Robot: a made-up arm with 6 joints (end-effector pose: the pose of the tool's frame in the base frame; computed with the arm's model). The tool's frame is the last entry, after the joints. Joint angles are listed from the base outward.
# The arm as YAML. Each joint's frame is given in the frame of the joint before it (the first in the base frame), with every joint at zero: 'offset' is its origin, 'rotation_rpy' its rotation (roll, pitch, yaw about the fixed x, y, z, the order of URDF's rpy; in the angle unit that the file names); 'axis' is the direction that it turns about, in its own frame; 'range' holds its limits. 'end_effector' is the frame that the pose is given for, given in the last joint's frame.
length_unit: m
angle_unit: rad
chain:
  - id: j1
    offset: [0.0, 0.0, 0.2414]
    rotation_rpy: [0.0, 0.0, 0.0]
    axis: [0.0, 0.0, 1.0]
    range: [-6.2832, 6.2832]
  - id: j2
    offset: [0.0, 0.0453, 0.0]
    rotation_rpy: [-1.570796, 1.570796, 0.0]
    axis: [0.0, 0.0, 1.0]
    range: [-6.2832, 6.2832]
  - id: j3
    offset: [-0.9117, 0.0, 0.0]
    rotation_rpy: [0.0, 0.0, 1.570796]
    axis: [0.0, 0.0, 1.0]
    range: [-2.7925, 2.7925]
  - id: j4
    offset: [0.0, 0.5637, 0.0]
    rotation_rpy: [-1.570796, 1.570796, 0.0]
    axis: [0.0, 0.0, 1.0]
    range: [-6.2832, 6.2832]
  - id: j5
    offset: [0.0, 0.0, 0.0]
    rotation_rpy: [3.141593, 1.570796, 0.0]
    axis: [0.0, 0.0, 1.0]
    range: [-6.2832, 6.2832]
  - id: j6
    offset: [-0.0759, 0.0, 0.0]
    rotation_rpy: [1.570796, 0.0, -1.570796]
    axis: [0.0, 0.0, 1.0]
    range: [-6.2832, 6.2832]
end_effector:
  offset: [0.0, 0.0, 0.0]
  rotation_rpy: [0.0, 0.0, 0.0]
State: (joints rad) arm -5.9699 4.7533 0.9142 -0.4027 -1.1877 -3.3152
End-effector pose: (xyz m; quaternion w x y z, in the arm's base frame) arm -1.2647 -0.3331 0.7246 0.1490 -0.7595 -0.1305 0.6197
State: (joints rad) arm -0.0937 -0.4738 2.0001 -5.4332 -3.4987 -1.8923
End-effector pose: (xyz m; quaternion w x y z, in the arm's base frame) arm 0.0827 0.0578 1.0571 0.0047 -0.7457 0.2827 0.6032
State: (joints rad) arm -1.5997 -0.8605 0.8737 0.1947 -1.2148 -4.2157
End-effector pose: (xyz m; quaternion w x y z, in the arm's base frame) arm 0.0533 0.7520 1.4269 0.7802 -0.5579 0.0921 0.2676
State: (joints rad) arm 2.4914 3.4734 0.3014 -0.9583 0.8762 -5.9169
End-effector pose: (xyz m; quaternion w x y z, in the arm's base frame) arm 0.5478 -0.4135 -1.0943 0.0307 0.7874 0.0852 0.6097
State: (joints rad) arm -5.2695 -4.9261 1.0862 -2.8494 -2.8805 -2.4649
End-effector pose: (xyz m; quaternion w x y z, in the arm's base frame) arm 0.5869 1.0386 0.0471 0.6887 0.1077 -0.4448 0.5623
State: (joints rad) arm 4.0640 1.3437 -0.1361 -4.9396 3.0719 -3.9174
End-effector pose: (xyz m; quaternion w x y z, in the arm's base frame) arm -0.7720 -1.1024 0.6189 0.4477 -0.8251 0.0605 -0.3391
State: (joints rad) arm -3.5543 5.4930 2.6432 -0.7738 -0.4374 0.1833
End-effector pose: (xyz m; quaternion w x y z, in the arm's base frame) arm 0.0039 -0.0757 0.7289 0.2353 -0.6765 -0.1517 0.6812
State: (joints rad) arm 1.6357 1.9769 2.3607 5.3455 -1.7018 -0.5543
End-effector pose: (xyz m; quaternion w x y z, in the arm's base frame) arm -0.1277 0.3309 -0.3629 0.0395 0.7929 -0.3468 -0.4994
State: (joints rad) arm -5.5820 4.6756 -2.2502 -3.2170 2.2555 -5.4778
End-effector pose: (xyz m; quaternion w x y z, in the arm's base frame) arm -0.4357 -0.3028 -0.1426 0.7002 -0.0861 -0.0226 -0.7084
